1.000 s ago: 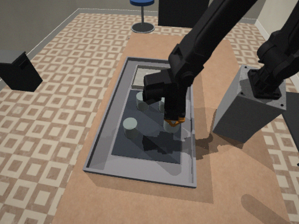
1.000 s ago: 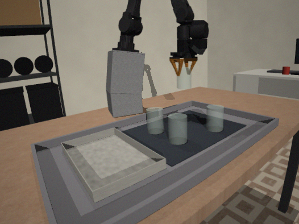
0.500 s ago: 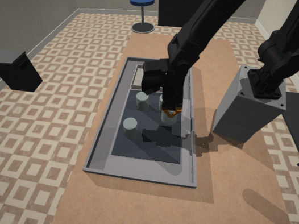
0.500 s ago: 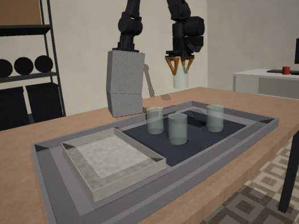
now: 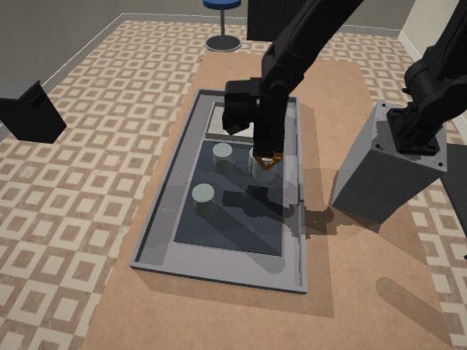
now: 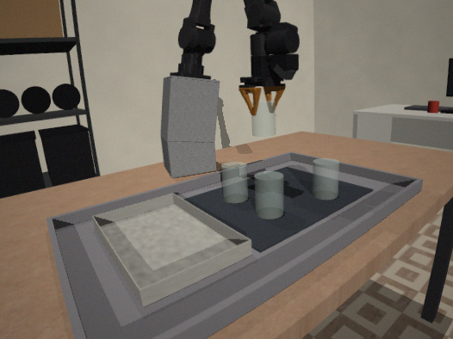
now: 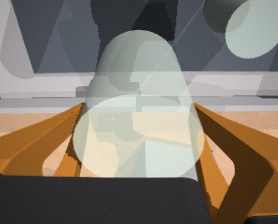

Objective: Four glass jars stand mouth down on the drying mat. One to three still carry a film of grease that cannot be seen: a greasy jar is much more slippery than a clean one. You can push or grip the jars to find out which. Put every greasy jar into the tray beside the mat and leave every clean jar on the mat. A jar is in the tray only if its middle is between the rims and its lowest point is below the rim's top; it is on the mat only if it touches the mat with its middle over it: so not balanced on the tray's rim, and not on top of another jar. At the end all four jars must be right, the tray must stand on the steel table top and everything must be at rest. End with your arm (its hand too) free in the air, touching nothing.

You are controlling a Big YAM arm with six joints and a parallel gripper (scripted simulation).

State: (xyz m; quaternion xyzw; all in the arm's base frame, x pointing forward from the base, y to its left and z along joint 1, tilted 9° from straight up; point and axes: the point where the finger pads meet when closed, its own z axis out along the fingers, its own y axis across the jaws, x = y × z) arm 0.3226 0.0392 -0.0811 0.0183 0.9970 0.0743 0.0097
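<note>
Now: hand 70 mm short of the pale tray, 350 mm to the left of it and 200 mm above it. Round my hand: dark drying mat 80 mm ahead, 30 mm to the right, 210 mm below; then rimmed steel table top 90 mm ahead, 140 mm to the right, 210 mm below.
</note>
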